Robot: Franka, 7 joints.
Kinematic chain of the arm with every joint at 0, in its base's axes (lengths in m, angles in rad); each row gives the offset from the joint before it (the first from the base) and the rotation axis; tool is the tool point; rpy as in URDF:
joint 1: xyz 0 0 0.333 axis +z
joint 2: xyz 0 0 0 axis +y
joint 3: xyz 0 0 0.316 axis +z
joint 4: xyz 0.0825 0 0 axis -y
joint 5: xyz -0.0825 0 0.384 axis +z
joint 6: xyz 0 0 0 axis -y
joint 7: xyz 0.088 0 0 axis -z
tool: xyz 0 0 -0.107 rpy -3.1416 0 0
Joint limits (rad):
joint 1: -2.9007..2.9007
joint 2: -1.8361..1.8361
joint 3: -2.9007..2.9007
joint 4: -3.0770..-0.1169
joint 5: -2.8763..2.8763
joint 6: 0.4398..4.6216
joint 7: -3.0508..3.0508
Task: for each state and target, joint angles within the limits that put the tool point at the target. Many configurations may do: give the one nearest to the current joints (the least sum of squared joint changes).
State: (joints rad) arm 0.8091 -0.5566 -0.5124 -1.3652 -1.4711 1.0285 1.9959
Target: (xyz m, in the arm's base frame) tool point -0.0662 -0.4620 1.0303
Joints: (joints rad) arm 0.8960 -0.7766 -0.6469 -0.6352 -1.7768 1.9334 1.9959
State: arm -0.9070 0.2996 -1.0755 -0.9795 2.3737 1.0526 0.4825
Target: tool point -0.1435 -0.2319 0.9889
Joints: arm -1.0434 -0.1091 -1.2035 -1.0457 2.3032 0.6063 0.4825
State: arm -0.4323 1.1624 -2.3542 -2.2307 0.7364 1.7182 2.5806
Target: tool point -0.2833 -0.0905 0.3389
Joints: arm -0.6377 0.9312 -2.2247 -2.7906 0.6909 1.6943 2.5806
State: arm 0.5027 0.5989 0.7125 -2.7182 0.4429 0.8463 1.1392
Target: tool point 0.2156 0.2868 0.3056
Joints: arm 0.2346 0.3022 0.5217 -2.2339 0.4730 0.7862 1.1392
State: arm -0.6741 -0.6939 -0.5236 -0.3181 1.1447 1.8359 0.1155
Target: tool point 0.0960 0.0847 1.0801
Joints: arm -0.6728 -0.4889 0.0424 -0.7733 1.0756 1.3231 0.1155
